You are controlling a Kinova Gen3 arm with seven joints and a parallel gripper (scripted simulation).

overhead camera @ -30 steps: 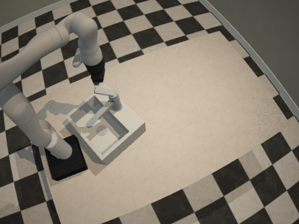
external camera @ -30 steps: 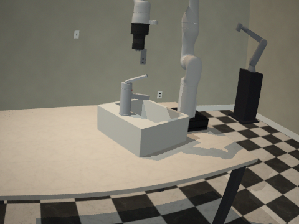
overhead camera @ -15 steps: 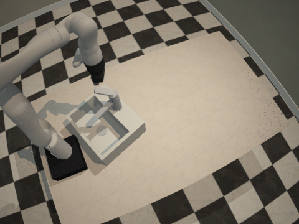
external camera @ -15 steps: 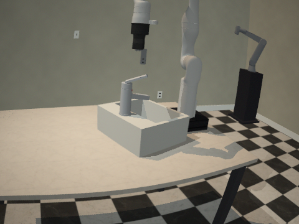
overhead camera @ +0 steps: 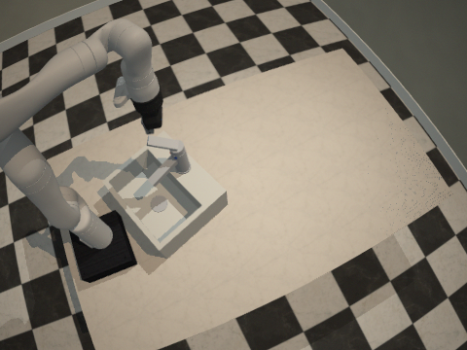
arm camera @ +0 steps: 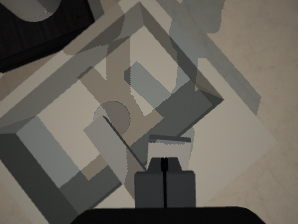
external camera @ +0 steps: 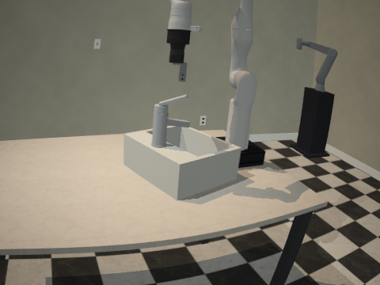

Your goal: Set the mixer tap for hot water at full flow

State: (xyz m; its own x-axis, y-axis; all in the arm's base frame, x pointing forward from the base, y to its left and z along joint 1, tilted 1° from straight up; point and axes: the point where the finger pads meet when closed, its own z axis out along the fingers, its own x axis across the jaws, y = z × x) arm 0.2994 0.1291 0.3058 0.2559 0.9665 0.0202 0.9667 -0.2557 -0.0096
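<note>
My hand is 8 cm above the lever, 2 cm short of it and 1 cm to the left of it. The rest, counted from my hand: white sink basin (33 cm below, 7 cm to the right, 5 cm behind).
</note>
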